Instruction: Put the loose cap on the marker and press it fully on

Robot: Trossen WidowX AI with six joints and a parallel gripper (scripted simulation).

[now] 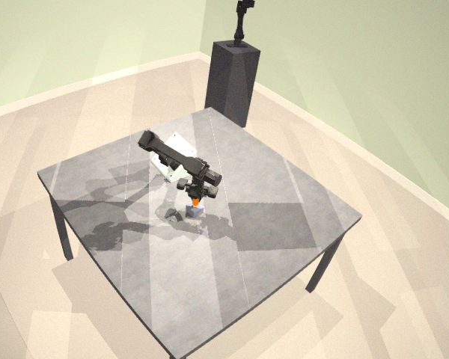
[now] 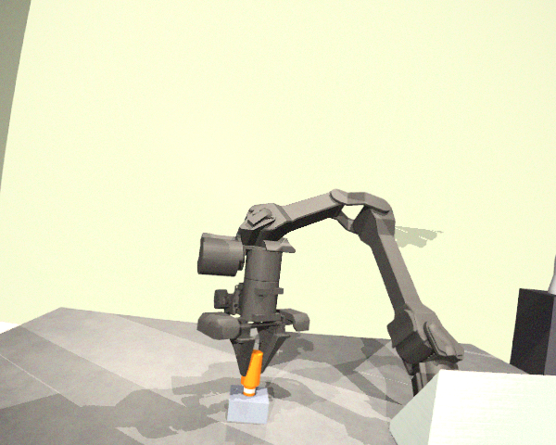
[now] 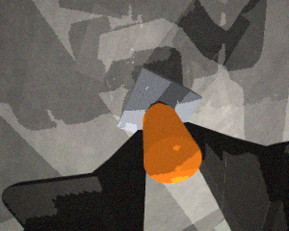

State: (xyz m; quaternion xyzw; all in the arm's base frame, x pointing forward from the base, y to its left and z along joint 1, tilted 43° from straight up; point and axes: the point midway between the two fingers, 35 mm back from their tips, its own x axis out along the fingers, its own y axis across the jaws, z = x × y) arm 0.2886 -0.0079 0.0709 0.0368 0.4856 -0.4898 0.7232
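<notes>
Right now my gripper tip is right at the orange marker. From my gripper tip the other things lie so: orange cap (1 cm above); then grey holder block (5 cm below).
</notes>
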